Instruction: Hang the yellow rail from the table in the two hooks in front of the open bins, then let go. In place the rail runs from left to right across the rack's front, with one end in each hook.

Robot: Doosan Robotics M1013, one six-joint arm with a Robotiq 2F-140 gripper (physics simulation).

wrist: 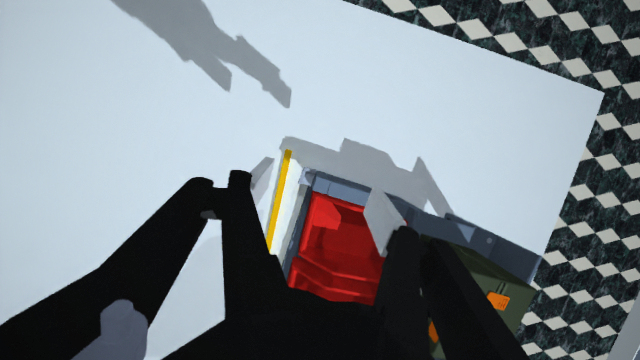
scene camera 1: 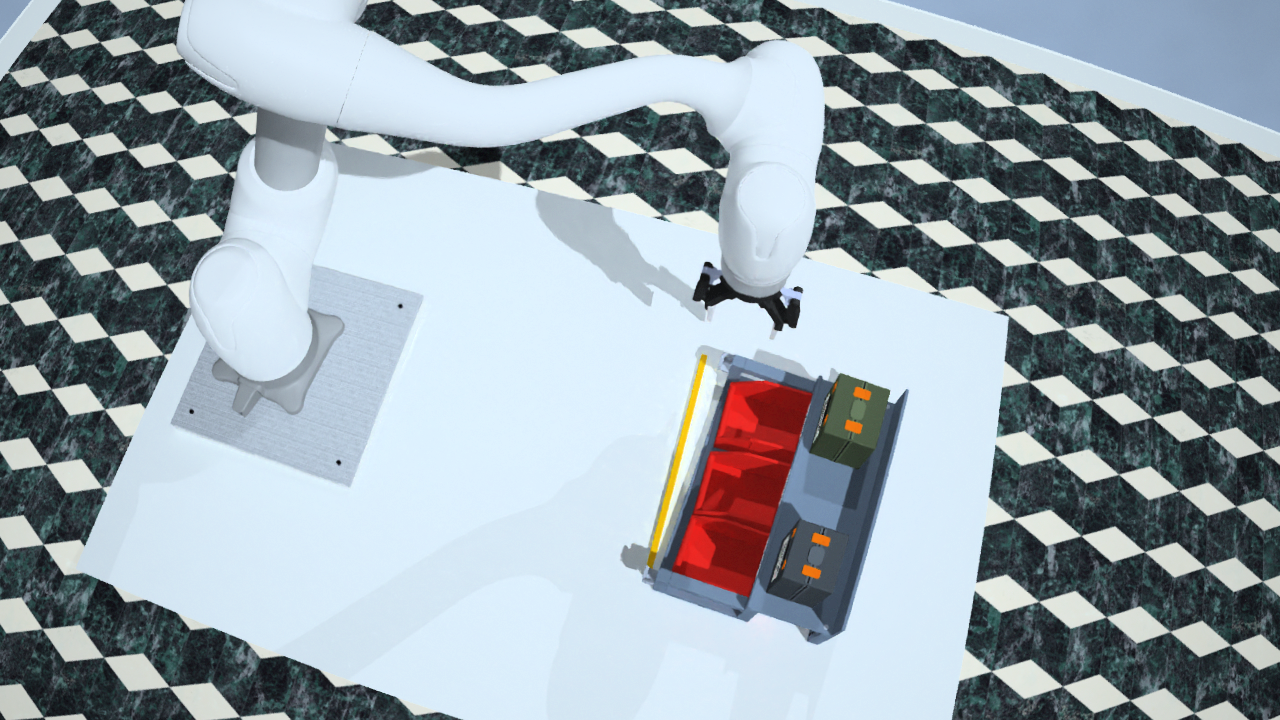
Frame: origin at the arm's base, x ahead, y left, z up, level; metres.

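Seen in the pictures: gripper, fingertip midpoint: (wrist: pixel 320 186) (scene camera 1: pixel 742 322); arm's base, origin of the base link: (scene camera 1: pixel 278 350).
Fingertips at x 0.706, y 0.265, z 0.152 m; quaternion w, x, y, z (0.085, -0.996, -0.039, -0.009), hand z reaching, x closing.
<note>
Offsets run from my fingertips to a thing's top centre. "spot": to the spot under its first point. Level surfaces: height alone.
The yellow rail {dx -0.022, dy -0.174, dz -0.174 m} (scene camera 1: pixel 677 461) (wrist: pixel 280 200) lies low in front of the rack (scene camera 1: pixel 819 488) (wrist: pixel 345 191), apparently on the table, at a slight angle to its front edge. Its upper end in the scene view is clearly apart from the hook {spot: dx -0.004, dy -0.006, dz -0.129 m} (scene camera 1: pixel 727 361) (wrist: pixel 305 176) at that corner. Its lower end is close beside the other hook (scene camera 1: pixel 650 580); whether they touch, I cannot tell. The red open bins {dx +0.104, dy -0.074, dz -0.103 m} (scene camera 1: pixel 760 416) (wrist: pixel 340 245) sit behind the rack's front. My gripper (scene camera 1: pixel 742 324) (wrist: pixel 320 186) is open and empty, above the table past the rack's upper end in the scene view.
A green case {dx +0.201, dy -0.074, dz +0.015 m} (scene camera 1: pixel 854 420) (wrist: pixel 517 295) and a dark grey case {dx +0.204, dy -0.305, dz +0.040 m} (scene camera 1: pixel 810 562) stand on the rack's rear part. The white table {dz -0.184 m} (scene camera 1: pixel 501 358) (wrist: pixel 100 125) extends around the rack. The arm's base plate (scene camera 1: pixel 358 394) is at the left in the scene view.
</note>
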